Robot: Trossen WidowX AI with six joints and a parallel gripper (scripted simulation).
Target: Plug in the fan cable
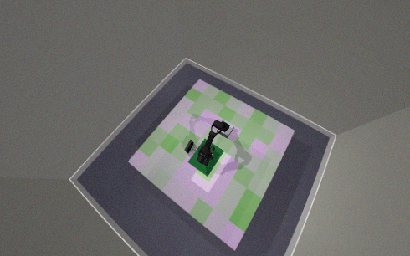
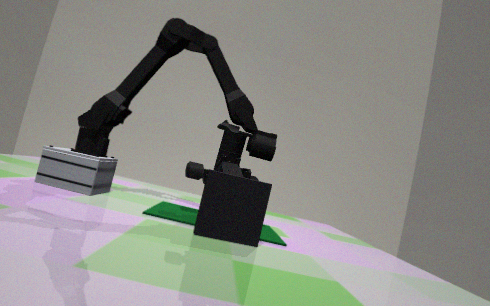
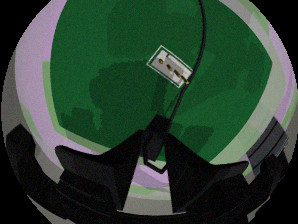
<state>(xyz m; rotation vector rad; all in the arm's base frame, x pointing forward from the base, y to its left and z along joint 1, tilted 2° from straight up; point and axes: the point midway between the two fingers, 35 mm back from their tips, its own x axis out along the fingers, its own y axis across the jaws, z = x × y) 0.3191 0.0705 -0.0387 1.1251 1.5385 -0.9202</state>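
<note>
Right now the green board is 1 cm ahead of my gripper tip, 4 cm to the right of it and 4 cm below it. From my gripper tip the other things lie so: black fan 5 cm ahead, 22 cm to the right, 3 cm above; fan plug 1 cm behind, 1 cm to the left.
</note>
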